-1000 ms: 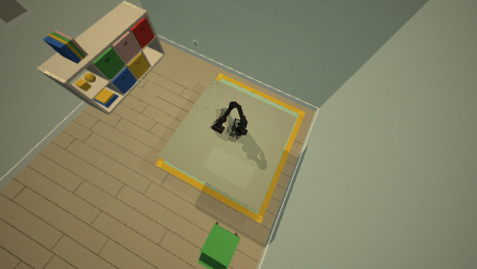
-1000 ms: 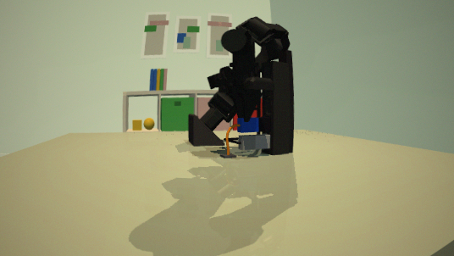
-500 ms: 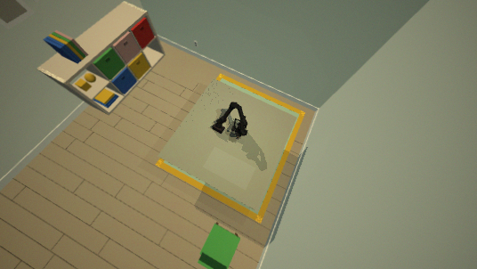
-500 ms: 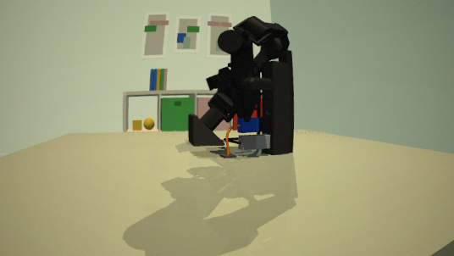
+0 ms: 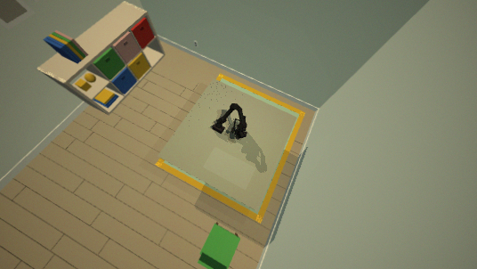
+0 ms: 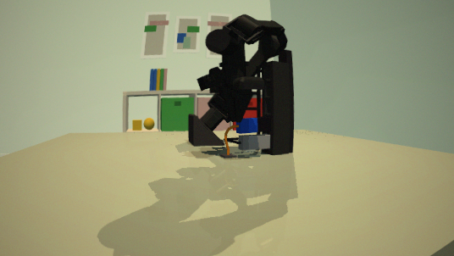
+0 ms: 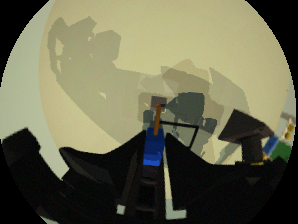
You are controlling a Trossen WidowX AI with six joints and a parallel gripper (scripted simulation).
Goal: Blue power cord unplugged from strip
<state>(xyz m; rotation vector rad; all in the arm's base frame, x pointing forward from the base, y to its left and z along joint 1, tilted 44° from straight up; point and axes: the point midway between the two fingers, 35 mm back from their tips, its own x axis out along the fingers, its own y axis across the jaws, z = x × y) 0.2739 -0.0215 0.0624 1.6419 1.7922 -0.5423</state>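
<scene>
Right now my gripper tip is 1 cm past the blue plug and 5 cm to the right of it.
</scene>
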